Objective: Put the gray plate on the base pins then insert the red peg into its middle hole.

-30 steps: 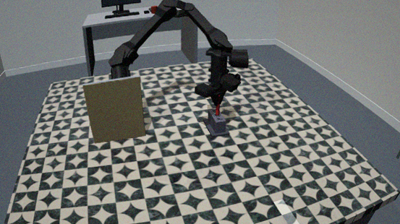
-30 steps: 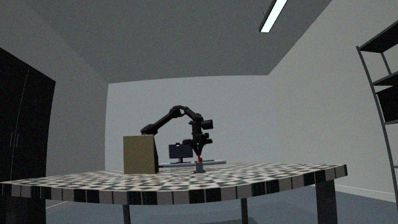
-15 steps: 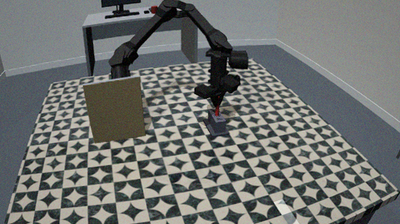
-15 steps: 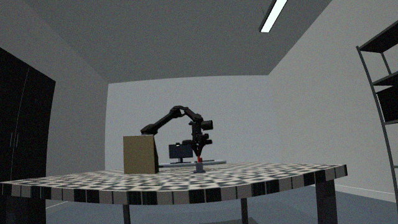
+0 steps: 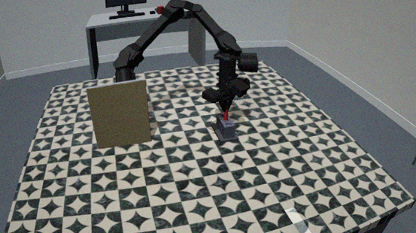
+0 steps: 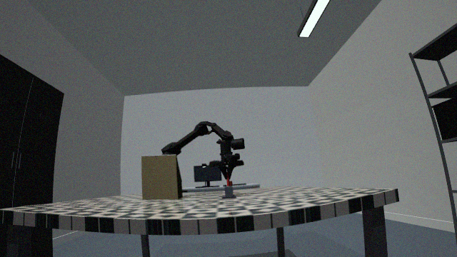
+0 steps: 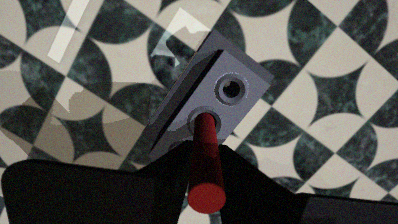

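The red peg lies right at my gripper tip. Also, from my gripper tip: dark base: 9 cm below; then gray plate: 5 cm below.
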